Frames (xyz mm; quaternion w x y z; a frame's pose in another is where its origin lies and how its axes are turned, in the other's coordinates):
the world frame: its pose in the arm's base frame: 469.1 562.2 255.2 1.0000 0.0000 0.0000 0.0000
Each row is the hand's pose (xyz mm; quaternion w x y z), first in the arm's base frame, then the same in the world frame.
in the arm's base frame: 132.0 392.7 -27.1 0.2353 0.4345 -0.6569 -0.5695
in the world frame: -337.1 -169.5 -282.3 0.2353 0.4345 -0.6569 -0.5695
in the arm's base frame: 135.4 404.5 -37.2 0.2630 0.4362 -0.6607 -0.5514
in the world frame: -333.7 -157.7 -292.4 0.2630 0.4362 -0.6607 -0.5514
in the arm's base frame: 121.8 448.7 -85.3 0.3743 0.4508 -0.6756 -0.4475
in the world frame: -347.3 -113.5 -340.5 0.3743 0.4508 -0.6756 -0.4475
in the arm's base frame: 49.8 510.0 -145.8 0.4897 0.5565 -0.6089 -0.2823
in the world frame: -419.3 -52.2 -401.0 0.4897 0.5565 -0.6089 -0.2823
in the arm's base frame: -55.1 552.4 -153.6 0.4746 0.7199 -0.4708 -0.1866
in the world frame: -524.2 -9.8 -408.8 0.4746 0.7199 -0.4708 -0.1866
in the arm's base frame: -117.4 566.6 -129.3 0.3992 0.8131 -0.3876 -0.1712
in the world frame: -586.5 4.4 -384.5 0.3992 0.8131 -0.3876 -0.1712
